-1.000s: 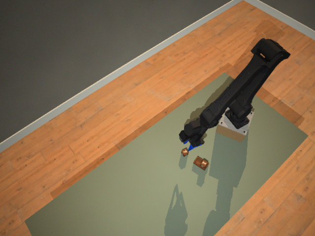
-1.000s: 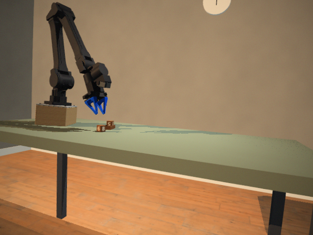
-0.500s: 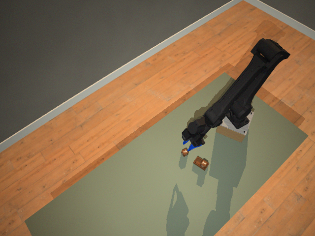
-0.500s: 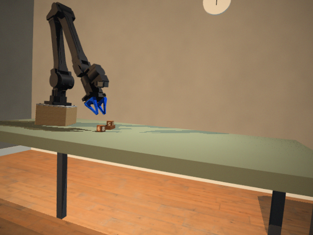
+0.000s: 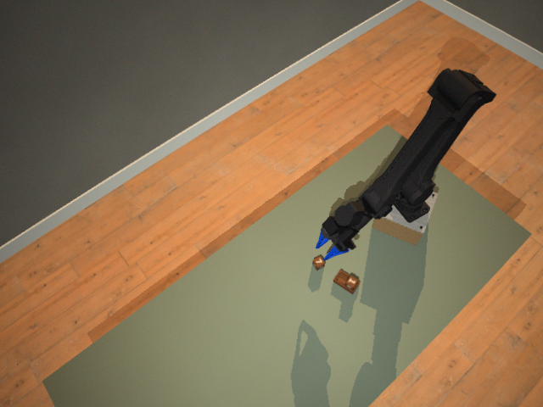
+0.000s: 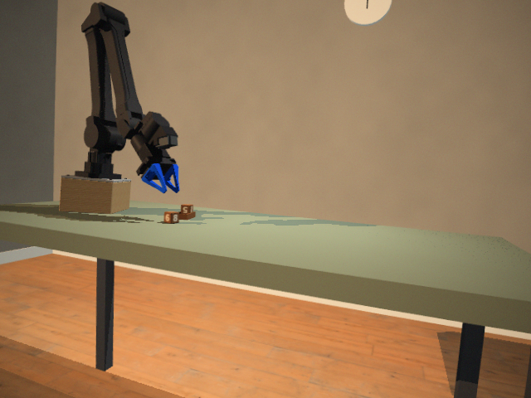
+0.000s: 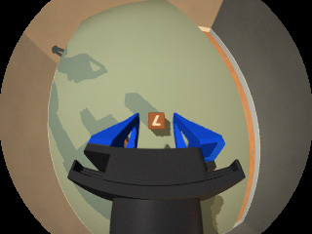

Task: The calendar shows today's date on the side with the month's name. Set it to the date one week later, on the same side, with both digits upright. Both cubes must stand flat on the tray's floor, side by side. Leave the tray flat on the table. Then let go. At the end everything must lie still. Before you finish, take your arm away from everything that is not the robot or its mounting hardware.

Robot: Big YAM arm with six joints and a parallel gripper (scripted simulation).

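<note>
My gripper is now 1 cm short of the brown digit cube and 8 cm above it. Also, from my hand: brown tray: 4 cm behind, 10 cm to the left, 8 cm below.
</note>
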